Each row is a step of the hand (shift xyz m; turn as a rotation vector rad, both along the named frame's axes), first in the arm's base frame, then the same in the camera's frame.
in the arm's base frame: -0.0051 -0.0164 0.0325 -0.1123 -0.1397 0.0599
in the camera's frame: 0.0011 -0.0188 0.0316 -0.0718 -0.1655 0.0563
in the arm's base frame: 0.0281 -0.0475 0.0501 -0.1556 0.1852 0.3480
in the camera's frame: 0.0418 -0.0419 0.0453 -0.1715 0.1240 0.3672
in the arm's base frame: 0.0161 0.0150 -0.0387 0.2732 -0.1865 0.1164
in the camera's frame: 0.0095 0.0204 -0.0384 0.3167 -0.1212 0.0893
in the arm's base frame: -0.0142 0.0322 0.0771 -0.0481 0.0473 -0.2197
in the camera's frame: -0.0162 0.0238 0.0797 -0.0725 0.0457 -0.2133
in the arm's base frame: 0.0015 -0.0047 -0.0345 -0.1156 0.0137 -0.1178
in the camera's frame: 0.0003 -0.0024 -0.0348 -0.1231 -0.0084 -0.1104
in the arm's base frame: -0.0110 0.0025 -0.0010 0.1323 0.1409 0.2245
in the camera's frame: -0.0113 -0.0002 -0.0003 0.1098 0.1567 0.2261
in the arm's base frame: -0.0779 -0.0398 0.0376 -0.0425 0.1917 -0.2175
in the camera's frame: -0.0636 -0.0593 0.0389 -0.1011 0.1869 -0.2018
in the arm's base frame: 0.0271 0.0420 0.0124 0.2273 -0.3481 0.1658
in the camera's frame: 0.0172 0.0466 0.0137 0.3138 -0.2914 0.1302
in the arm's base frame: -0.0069 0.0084 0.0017 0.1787 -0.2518 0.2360
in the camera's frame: -0.0086 0.0064 0.0026 0.2485 -0.2134 0.2091
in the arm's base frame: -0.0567 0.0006 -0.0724 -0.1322 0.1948 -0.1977
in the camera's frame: -0.0599 -0.0093 -0.0691 -0.1874 0.1673 -0.1771
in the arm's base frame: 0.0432 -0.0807 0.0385 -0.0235 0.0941 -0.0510
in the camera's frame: 0.0635 -0.0698 0.0307 -0.0484 0.0882 -0.0433
